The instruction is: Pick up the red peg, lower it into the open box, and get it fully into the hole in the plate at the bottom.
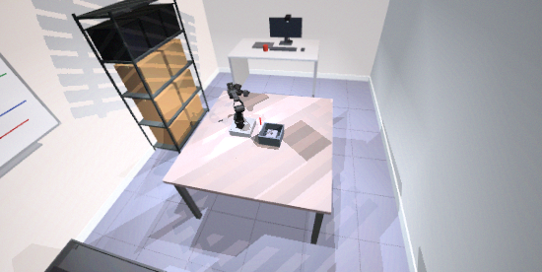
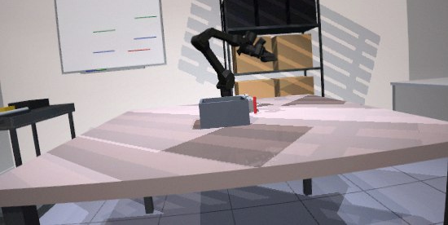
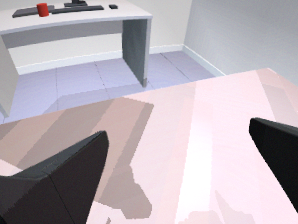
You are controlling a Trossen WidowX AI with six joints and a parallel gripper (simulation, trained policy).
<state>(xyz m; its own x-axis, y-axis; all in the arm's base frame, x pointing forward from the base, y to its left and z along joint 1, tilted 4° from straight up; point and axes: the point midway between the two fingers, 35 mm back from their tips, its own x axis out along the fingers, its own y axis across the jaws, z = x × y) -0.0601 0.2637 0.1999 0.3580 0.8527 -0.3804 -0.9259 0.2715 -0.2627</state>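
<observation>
The red peg is 180 mm ahead of my gripper tip, 150 mm to the right of it and 220 mm below it. Also, from my gripper tip: pale plate: 350 mm ahead, 290 mm to the right, 220 mm below; grey box: 350 mm ahead, 290 mm to the right, 240 mm below.
</observation>
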